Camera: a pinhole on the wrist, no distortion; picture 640 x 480 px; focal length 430.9 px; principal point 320.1 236.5 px. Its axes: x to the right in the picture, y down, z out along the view. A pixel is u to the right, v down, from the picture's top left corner.
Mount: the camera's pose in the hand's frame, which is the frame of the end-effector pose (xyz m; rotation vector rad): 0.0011 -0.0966 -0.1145 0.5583 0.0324 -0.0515
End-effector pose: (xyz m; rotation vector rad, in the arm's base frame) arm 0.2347 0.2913 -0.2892 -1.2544 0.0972 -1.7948
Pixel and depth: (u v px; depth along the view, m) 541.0 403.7 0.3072
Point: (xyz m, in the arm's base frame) 0.2776 0.3488 0.0138
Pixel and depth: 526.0 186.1 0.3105
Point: 0.1341 0.4063 0.0328
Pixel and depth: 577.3 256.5 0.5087
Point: 0.2357 0.4058 0.2708
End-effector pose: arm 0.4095 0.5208 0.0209 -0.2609 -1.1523 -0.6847
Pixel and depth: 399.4 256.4 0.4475
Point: 0.0289 0.3836 0.1659
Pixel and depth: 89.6 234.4 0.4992
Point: -0.1082 0.5095 -0.1351
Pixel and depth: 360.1 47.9 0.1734
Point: 0.2625 0.3154 -0.0063
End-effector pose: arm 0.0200 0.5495 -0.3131 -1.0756 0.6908 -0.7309
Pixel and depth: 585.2 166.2 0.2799
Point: 0.1399 0.3698 -0.0362
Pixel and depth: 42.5 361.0 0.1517
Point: -0.0250 0.6041 -0.1596
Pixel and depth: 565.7 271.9 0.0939
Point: 0.0001 0.4448 -0.1986
